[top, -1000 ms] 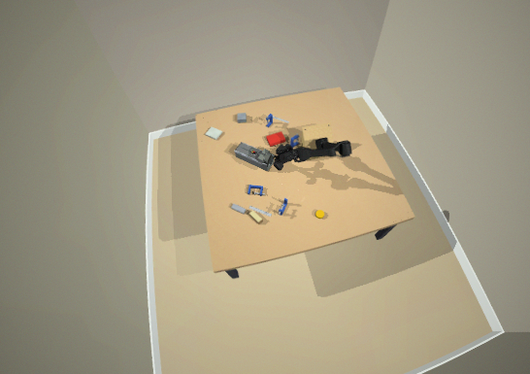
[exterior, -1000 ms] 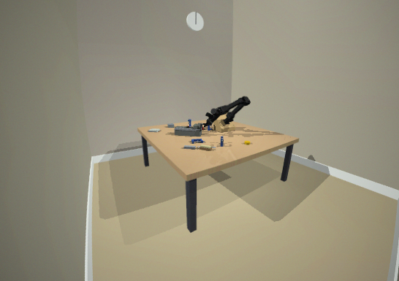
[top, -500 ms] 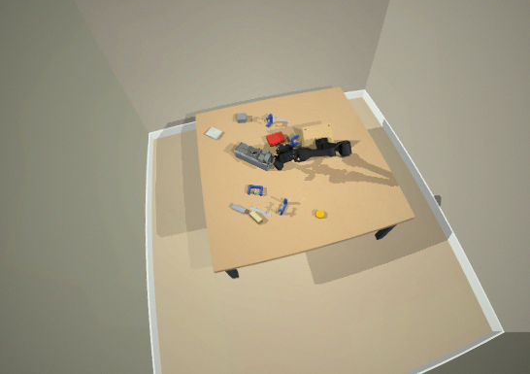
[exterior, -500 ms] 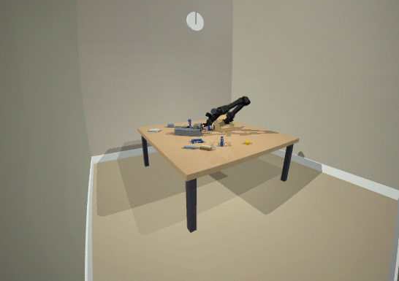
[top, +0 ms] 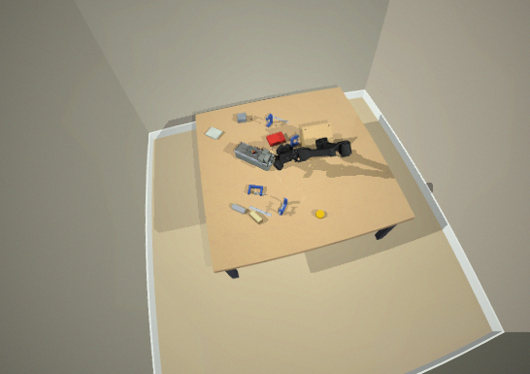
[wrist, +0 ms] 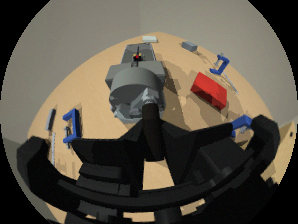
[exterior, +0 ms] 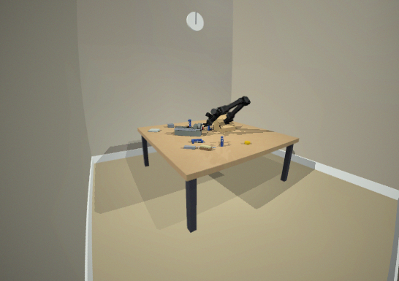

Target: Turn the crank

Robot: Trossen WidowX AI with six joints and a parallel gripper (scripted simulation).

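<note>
My gripper tip is 3 cm below the dark crank handle, 1 cm to the right of it and 1 cm past it. Also, from my gripper tip: red pointer (12 cm ahead, 9 cm to the right, 1 cm below); tan block (34 cm to the left, 21 cm ahead, 7 cm below); yellow disc (42 cm to the left, 17 cm behind, 8 cm below).
</note>
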